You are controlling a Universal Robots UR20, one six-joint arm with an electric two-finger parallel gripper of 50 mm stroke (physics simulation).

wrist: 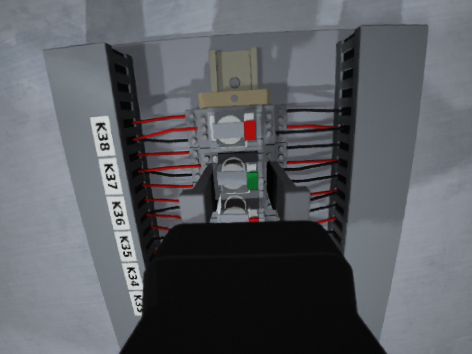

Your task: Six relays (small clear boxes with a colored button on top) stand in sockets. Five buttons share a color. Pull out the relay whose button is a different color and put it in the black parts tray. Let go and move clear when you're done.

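Frame: origin at the arm's base, x right, y ahead, z up, level; millimetres.
Seen in the pictures: gripper, fingertip midpoint: (pixel 243 177).
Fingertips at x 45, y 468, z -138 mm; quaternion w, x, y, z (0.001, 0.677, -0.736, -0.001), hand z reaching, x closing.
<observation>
Pixels of each thing's top centre, then the offset from my fingertips to it. "spot": a spot on its surface instead.
- relay with a green button, middle of its top: (pixel 238 182) dx +8, dy +2, dz +38 mm
- beige end stop, middle of its top: (pixel 234 98) dx +54, dy +0, dz +9 mm
- rail, surface spot: (pixel 234 62) spot: dx +82, dy -3, dz -28 mm
A relay with a green button (pixel 238 177) stands in the second socket from the top of the row. A relay with a red button (pixel 233 130) stands in the socket above it. Another relay with a red button (pixel 235 218) shows partly below it, cut off by the black gripper body. My gripper (pixel 243 177) is open, with one finger on each side of the green-button relay; a gap shows between each finger and the relay. The lower sockets are hidden behind the gripper body. The black parts tray does not show in the wrist view.
Grey slotted wire ducts (pixel 82 90) (pixel 392 90) rise left and right of the row. Red and black wires run from them to the sockets. A beige end stop (pixel 215 99) and a rail (pixel 234 62) lie above the top socket. Labels (pixel 102 136) mark the left duct.
</observation>
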